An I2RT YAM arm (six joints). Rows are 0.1 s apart.
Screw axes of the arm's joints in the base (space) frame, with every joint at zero. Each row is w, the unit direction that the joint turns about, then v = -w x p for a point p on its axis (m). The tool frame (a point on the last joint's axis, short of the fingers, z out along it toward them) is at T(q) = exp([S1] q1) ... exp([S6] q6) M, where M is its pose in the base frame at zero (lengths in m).
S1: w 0 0 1 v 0 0 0
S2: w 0 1 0 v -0.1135 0 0.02
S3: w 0 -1 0 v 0.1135 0 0.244
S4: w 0 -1 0 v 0.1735 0 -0.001
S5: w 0 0 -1 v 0 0.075 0
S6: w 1 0 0 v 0 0.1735 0
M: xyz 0.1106 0 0.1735 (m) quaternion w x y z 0.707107 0 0.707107 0
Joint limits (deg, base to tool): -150..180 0..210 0..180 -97..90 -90..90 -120..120
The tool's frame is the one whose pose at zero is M.
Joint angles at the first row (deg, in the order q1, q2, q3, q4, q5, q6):
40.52, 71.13, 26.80, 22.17, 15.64, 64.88
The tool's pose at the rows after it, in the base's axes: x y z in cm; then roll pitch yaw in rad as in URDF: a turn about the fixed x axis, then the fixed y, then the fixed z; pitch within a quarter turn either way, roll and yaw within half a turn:
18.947 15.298 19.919 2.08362 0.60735 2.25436
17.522 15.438 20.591 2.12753 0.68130 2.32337
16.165 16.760 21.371 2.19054 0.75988 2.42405
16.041 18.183 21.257 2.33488 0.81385 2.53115
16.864 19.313 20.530 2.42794 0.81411 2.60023
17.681 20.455 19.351 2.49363 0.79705 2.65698
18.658 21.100 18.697 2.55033 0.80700 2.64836
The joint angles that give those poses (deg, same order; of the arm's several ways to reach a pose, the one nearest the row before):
41.57, 67.77, 27.42, 15.22, 18.44, 59.86
44.46, 63.99, 27.42, 10.55, 20.65, 56.08
49.64, 63.19, 29.43, 6.25, 24.25, 52.65
52.55, 66.87, 32.95, 1.33, 28.12, 51.07
52.65, 71.88, 35.50, 0.26, 28.30, 50.80
52.65, 77.14, 37.26, 0.96, 27.51, 50.97
52.12, 81.19, 39.55, 0.17, 29.87, 51.85

